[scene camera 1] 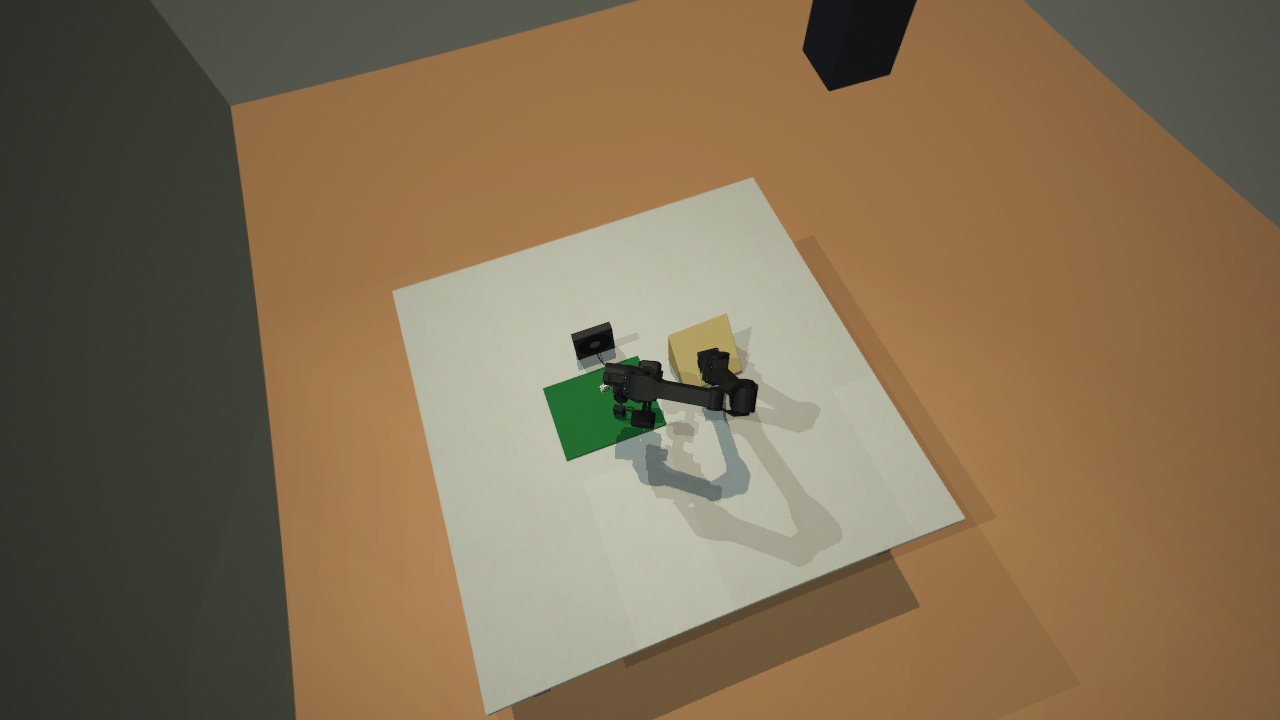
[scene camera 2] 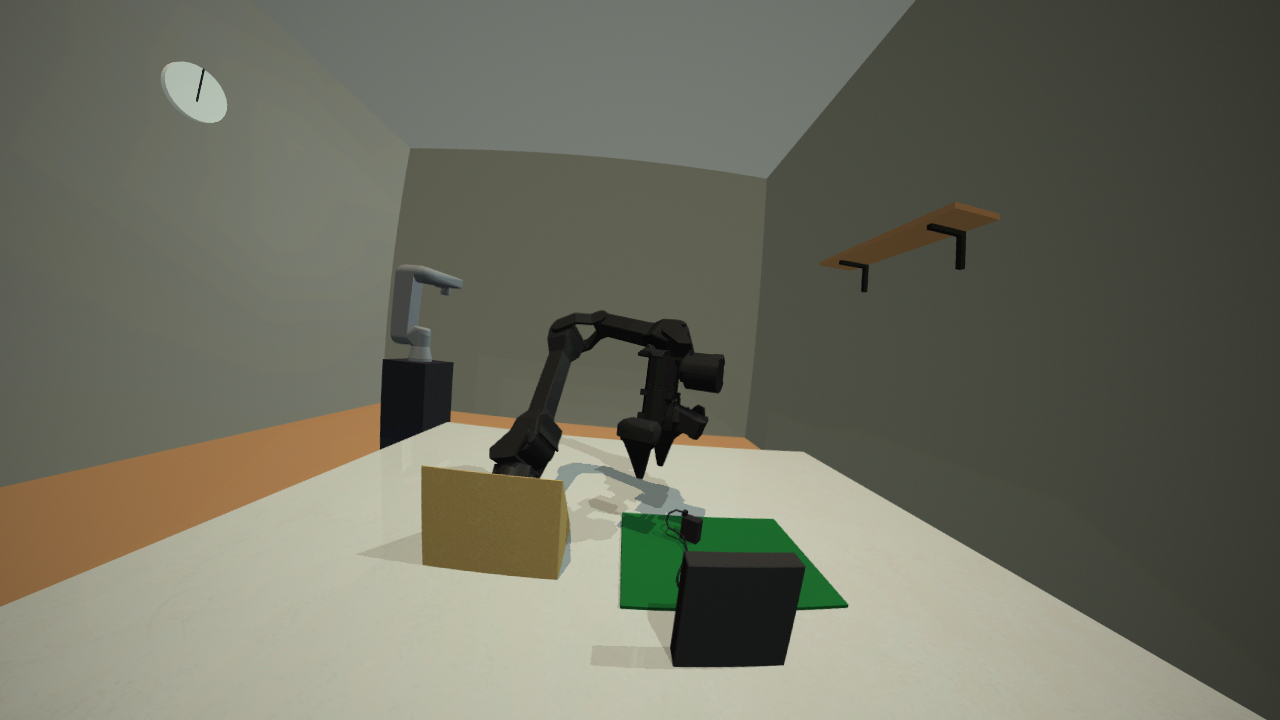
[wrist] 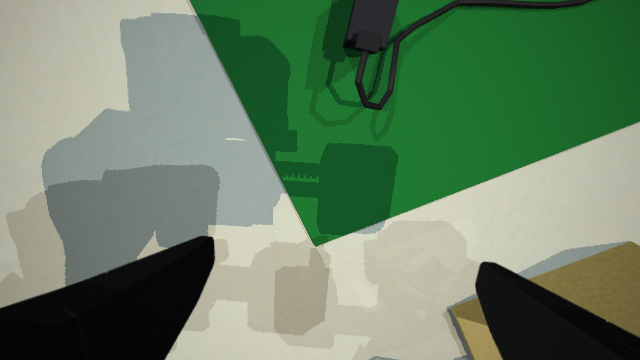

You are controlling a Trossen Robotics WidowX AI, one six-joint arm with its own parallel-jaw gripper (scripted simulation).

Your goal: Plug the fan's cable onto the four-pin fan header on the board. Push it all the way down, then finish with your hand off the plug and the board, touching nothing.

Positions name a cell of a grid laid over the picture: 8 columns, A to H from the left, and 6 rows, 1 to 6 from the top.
Labels:
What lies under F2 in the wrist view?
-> A green board.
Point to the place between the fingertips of my gripper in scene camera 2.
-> E4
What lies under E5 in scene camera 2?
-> A green board.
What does my gripper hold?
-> Nothing.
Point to a black fan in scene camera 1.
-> At D3

